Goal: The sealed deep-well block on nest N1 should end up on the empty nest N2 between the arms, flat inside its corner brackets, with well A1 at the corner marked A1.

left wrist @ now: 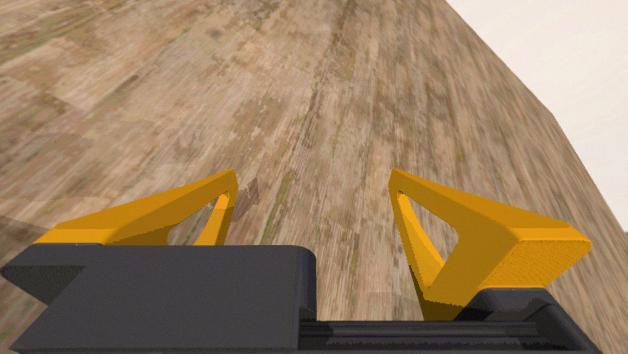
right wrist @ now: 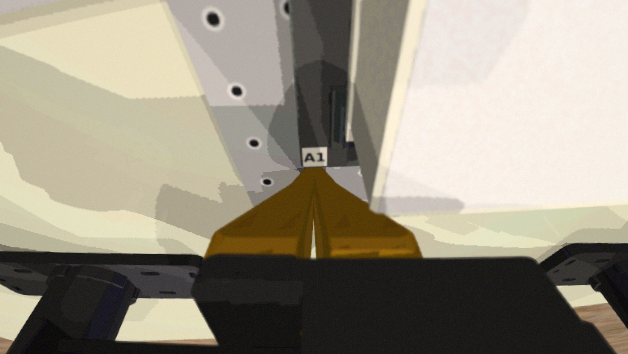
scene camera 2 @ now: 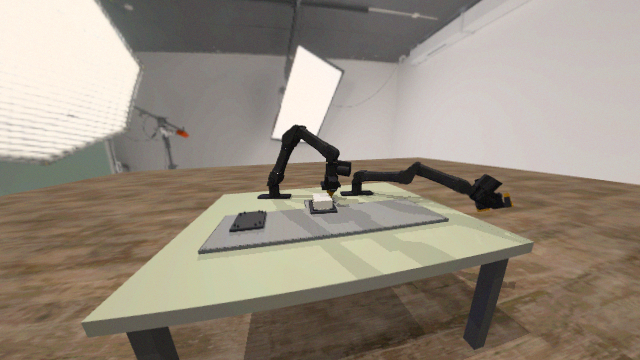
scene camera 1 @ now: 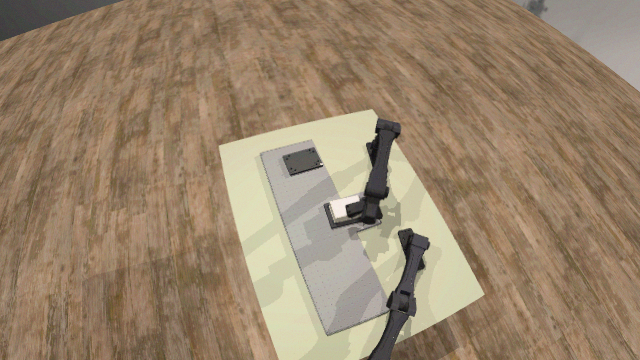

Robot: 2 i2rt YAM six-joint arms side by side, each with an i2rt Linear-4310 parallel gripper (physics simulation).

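Frame: origin at the left arm's base, x ahead, y left, z up, level; centimetres.
Where they show: left gripper, fingertip midpoint: [left wrist: 313,177] [scene camera 2: 500,207]; right gripper, fingertip midpoint: [right wrist: 313,175]; left arm's base at its link origin: [right wrist: 103,272] [scene camera 2: 356,193] [scene camera 1: 410,250]; right arm's base at its link origin: [right wrist: 618,261] [scene camera 2: 274,197].
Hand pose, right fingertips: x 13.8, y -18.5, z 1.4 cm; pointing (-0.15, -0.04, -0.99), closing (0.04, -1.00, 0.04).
Things, the pixels of their top centre, and the offset from my right fingertips. "pt": a spot on its surface instead. Level surfaces: height alone.
- white-topped block at its top centre: [scene camera 1: 346,206] [scene camera 2: 321,196] dx +10.1, dy -4.8, dz +5.3 cm
- dark nest N2 at its top centre: [scene camera 1: 345,210] [scene camera 2: 321,203] dx +10.1, dy -4.9, dz +1.7 cm
- nest's A1 label at a spot on its surface: [right wrist: 314,157] pt dx +2.1, dy +0.1, dz +1.1 cm
- Nest N1 at its top centre: [scene camera 2: 249,216] [scene camera 1: 302,158] dx +23.4, dy -35.8, dz +2.1 cm
- grey perforated plate at its surface level: dz -0.1 cm
- pale green table at its surface level: dz -1.4 cm
The white-topped block [scene camera 1: 342,208] [scene camera 2: 322,201] [right wrist: 500,115] stands on the dark nest N2 [scene camera 1: 328,218] [scene camera 2: 324,210] [right wrist: 312,112] between the arms. Whether it lies fully flat inside the brackets, and where its well A1 is, I cannot tell. The nest's A1 label [right wrist: 314,157] shows just beyond my right fingertips in the right wrist view. My right gripper [scene camera 2: 331,193] [right wrist: 313,175] is shut and empty, pointing down close beside the block at that corner. Nest N1 [scene camera 1: 302,161] [scene camera 2: 248,221] is empty. My left gripper [scene camera 2: 496,205] [left wrist: 313,177] is open and empty, beyond the table's side.
The grey perforated plate [scene camera 1: 345,295] [scene camera 2: 390,220] [right wrist: 192,37] carries both nests. It lies on the pale green table [scene camera 1: 240,165] [scene camera 2: 200,285]. The left arm [scene camera 1: 407,280] [scene camera 2: 440,177] stretches out past the table edge. The right arm [scene camera 1: 381,160] [scene camera 2: 284,160] arches over toward the block.
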